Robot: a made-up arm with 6 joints.
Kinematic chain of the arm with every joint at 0, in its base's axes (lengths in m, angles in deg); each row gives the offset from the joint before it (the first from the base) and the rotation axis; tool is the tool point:
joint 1: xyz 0 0 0.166 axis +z
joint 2: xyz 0 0.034 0 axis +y
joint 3: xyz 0 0 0.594 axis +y
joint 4: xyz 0 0 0.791 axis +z
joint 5: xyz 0 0 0 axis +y
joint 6: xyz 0 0 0.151 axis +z
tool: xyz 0 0 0
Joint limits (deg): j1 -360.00..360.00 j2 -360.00..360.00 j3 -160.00..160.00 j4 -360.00..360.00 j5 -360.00..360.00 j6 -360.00..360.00
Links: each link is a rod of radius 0.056 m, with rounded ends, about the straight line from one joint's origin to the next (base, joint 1, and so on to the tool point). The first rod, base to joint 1, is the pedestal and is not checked.
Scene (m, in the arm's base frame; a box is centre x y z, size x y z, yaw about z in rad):
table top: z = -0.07
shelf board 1: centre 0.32 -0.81 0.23 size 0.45 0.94 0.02 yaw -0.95
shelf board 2: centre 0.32 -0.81 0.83 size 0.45 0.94 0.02 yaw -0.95
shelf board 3: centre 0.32 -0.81 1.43 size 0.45 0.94 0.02 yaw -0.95
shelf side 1: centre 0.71 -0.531 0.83 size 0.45 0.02 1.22 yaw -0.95
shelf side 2: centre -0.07 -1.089 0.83 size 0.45 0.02 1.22 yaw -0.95
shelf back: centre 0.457 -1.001 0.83 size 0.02 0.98 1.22 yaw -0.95
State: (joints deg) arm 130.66 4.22 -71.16 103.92 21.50 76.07
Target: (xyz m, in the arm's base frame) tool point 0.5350 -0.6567 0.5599
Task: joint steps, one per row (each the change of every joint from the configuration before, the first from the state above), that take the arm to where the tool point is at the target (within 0.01 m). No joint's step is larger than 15 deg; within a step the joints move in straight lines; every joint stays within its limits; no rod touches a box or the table.
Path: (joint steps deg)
1: 2.05 12.08 -8.71 0.72 1.08 0.00
2: 2.04 12.08 -8.72 0.72 1.07 0.00
3: 2.05 12.07 -8.71 0.72 1.08 0.00
4: 3.23 4.75 -14.16 1.51 2.42 0.00
5: 3.24 4.74 -14.16 1.51 2.42 0.00
6: 3.23 4.74 -14.16 1.52 2.41 0.00
7: -2.72 -12.09 8.09 -1.04 -1.79 0.00
8: -2.73 -12.08 8.08 -1.04 -1.79 0.00
9: -2.73 -12.09 8.09 -1.04 -1.79 0.00
10: -2.73 -12.09 8.08 -1.04 -1.79 0.00

